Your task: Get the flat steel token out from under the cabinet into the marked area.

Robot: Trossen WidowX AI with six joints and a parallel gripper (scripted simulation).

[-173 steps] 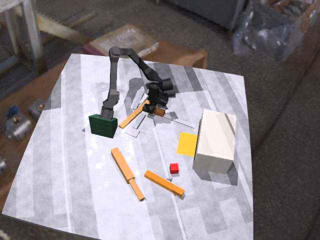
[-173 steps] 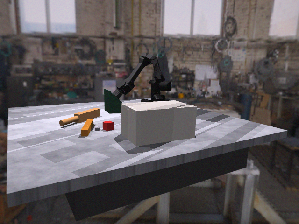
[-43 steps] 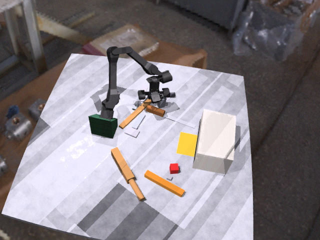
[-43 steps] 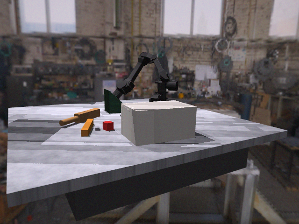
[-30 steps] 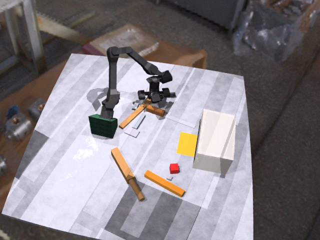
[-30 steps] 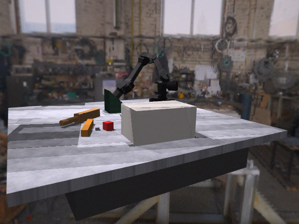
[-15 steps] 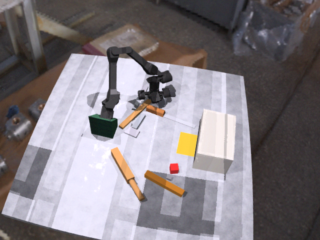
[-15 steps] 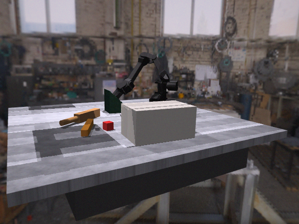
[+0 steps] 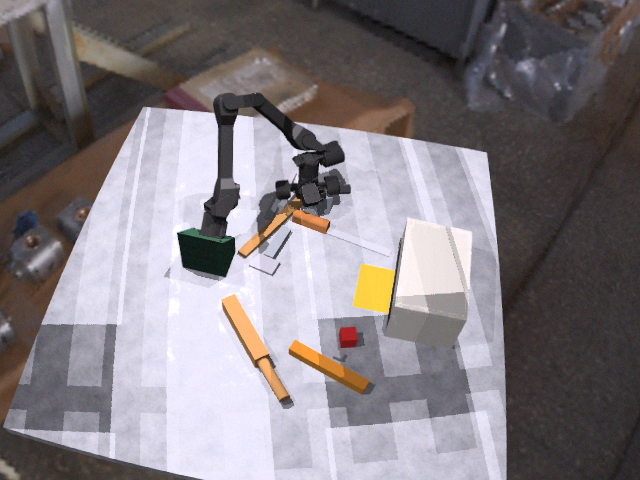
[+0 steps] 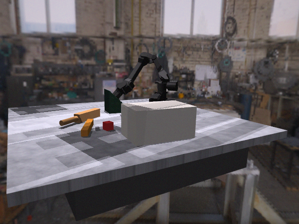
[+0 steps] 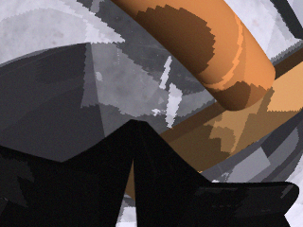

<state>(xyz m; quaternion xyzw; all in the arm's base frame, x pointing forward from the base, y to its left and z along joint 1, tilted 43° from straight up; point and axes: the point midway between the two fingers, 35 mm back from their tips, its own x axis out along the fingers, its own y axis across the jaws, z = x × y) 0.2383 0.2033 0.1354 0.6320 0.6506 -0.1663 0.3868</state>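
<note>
My gripper tip is 4 cm short of the grey block, 1 cm to the right of it and 3 cm below it. The rest, counted from my gripper tip: flat grey token: 40 cm ahead, 25 cm to the right, 1 cm below; small dark tool: 4 cm ahead, 7 cm to the left; flat orange stick: 8 cm behind, 9 cm to the right.
</note>
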